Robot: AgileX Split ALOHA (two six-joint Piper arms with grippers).
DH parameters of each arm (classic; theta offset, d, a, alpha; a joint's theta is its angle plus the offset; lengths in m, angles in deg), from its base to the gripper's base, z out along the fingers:
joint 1: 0 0.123 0 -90
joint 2: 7.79 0 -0.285 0
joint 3: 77.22 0 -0.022 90
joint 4: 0 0.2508 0 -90
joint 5: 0 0 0.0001 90
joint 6: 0 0.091 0 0
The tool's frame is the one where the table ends.
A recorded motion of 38 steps. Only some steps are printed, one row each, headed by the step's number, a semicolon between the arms.
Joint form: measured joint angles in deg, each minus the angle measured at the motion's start. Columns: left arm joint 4, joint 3, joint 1, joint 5, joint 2, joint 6; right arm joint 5, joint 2, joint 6, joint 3, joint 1, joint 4.
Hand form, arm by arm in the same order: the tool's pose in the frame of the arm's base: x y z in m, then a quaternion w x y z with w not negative. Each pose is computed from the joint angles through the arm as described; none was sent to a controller.
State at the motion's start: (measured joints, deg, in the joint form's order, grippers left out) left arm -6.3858 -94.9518 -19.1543 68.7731 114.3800 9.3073; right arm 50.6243 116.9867 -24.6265 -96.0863 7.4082 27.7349
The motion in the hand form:
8: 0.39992 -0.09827 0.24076 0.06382 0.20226 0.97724 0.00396; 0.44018 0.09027 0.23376 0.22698 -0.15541 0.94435 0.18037
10: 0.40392 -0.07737 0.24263 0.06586 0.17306 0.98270 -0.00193; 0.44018 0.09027 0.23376 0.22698 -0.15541 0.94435 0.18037
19: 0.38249 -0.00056 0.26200 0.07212 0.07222 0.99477 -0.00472; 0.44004 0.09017 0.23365 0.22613 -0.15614 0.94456 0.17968
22: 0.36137 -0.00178 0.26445 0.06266 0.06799 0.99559 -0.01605; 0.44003 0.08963 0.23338 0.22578 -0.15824 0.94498 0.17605
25: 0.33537 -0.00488 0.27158 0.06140 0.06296 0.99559 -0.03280; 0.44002 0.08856 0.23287 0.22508 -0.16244 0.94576 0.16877
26: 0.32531 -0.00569 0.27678 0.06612 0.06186 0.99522 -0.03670; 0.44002 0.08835 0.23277 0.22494 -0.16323 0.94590 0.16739
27: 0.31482 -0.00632 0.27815 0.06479 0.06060 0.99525 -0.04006; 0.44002 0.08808 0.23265 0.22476 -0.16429 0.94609 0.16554
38: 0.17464 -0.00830 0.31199 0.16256 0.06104 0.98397 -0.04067; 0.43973 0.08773 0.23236 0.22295 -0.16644 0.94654 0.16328
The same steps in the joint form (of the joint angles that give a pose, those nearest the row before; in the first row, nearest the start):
8: 7.18 -1.51 5.18 1.21 -0.21 -0.11; 0.00 0.00 0.00 0.00 0.00 0.00
10: 6.27 -1.51 8.34 1.21 -0.47 -0.12; 0.00 0.00 0.00 0.00 0.00 0.00
19: 5.15 4.70 19.35 1.25 -7.36 -0.47; 0.10 0.00 0.00 0.00 0.00 -0.12
22: 3.88 9.94 19.47 1.25 -11.42 -0.47; 0.09 0.00 0.00 0.00 0.00 -0.60
25: 1.89 15.61 19.47 1.25 -16.80 -0.47; 0.09 0.00 0.00 0.00 0.00 -1.58
26: 1.39 17.42 19.47 1.25 -19.11 -0.47; 0.09 0.00 0.00 0.00 0.00 -1.76
27: 1.00 19.69 19.47 1.25 -21.19 -0.50; 0.10 0.00 0.00 0.00 0.00 -2.01
38: 0.14 42.16 19.47 0.22 -53.89 -0.59; 0.29 0.00 -0.03 0.00 0.00 -2.35

